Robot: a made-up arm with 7 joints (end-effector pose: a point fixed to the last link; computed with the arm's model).
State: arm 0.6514 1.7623 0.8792 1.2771 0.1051 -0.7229 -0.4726
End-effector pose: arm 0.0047 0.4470 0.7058 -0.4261 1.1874 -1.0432
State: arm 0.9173 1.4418 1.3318 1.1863 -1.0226 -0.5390 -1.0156
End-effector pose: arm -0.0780 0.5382 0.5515 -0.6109 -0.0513 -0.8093
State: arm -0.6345 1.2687 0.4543 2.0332 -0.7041 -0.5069 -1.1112
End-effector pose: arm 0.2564 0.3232 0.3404 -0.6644 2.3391 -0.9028
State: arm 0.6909 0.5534 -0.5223 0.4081 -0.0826 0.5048 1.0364
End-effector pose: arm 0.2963 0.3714 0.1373 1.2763 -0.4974 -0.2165
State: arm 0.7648 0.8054 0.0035 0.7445 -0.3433 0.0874 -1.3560
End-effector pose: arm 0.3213 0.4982 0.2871 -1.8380 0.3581 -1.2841
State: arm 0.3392 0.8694 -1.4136 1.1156 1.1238 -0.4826 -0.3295
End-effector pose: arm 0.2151 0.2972 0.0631 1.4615 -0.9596 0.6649
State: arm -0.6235 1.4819 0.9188 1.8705 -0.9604 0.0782 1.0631
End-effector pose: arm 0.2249 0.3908 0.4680 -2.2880 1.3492 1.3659
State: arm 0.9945 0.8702 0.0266 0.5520 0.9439 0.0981 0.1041
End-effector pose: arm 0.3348 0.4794 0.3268 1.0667 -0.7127 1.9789
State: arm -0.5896 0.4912 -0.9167 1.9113 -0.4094 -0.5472 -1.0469
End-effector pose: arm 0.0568 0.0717 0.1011 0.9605 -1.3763 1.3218
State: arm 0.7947 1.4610 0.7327 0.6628 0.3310 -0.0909 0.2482
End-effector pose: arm 0.0875 0.6050 0.4837 -1.6743 1.1236 -2.1487
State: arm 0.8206 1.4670 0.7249 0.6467 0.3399 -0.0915 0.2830
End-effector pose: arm 0.0842 0.6057 0.4833 -1.6624 1.1514 -2.1666
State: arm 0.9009 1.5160 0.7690 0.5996 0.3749 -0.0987 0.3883
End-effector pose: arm 0.0576 0.6078 0.4916 -1.5170 1.2115 -2.2215
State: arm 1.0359 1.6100 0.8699 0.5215 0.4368 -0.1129 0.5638
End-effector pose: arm 0.0059 0.6080 0.5005 -1.2156 1.3052 -2.2626
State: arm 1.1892 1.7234 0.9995 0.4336 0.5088 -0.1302 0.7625
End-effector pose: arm -0.0545 0.6033 0.4978 -0.8514 1.3967 -2.2108
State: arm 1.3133 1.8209 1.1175 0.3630 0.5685 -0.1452 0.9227
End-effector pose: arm -0.1026 0.5956 0.4861 -0.5642 1.4441 -2.0871
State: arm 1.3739 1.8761 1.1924 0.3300 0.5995 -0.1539 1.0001
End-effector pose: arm -0.1283 0.5895 0.4783 -0.4204 1.4492 -1.9904
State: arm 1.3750 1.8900 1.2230 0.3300 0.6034 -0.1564 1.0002
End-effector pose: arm -0.1352 0.5872 0.4794 -0.3873 1.4353 -1.9663
